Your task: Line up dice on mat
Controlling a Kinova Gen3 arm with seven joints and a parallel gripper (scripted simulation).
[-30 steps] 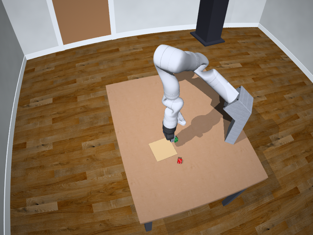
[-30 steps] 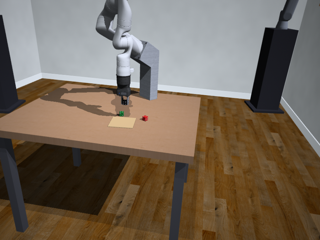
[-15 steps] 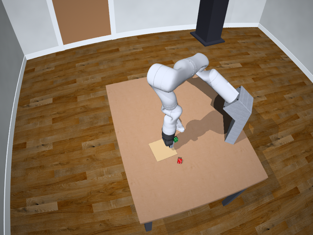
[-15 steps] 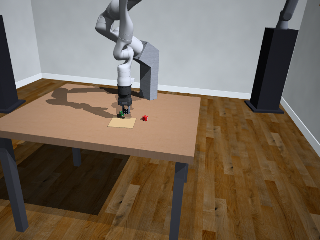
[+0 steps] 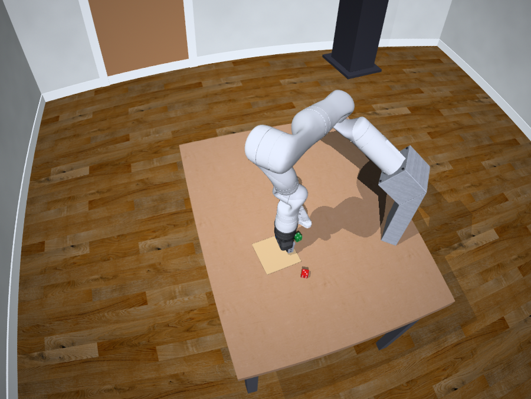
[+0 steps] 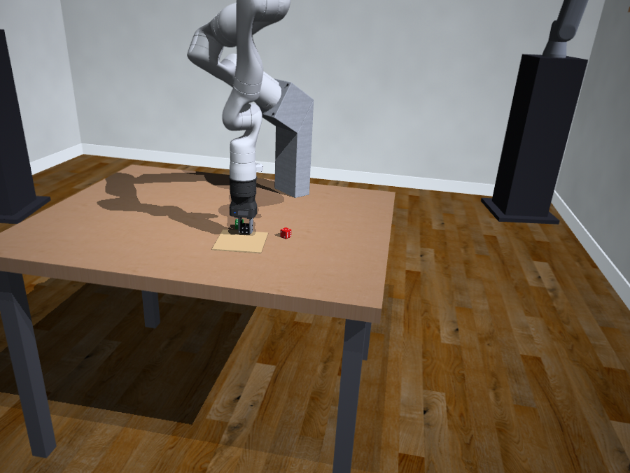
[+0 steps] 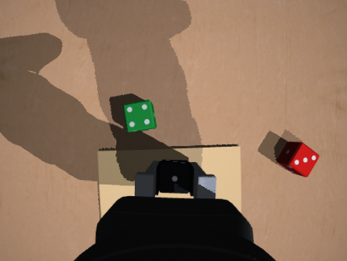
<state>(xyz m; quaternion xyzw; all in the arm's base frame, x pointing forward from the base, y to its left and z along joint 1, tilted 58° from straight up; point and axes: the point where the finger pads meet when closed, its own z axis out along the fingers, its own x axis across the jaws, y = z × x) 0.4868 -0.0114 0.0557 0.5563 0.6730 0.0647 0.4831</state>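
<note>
Now: hand 10 mm above the black die. Also, from my hand: green die 50 mm behind, 30 mm to the right, 20 mm below; then tan mat 50 mm ahead, 30 mm below, 10 mm to the right; then red die 120 mm to the left, 20 mm below.
</note>
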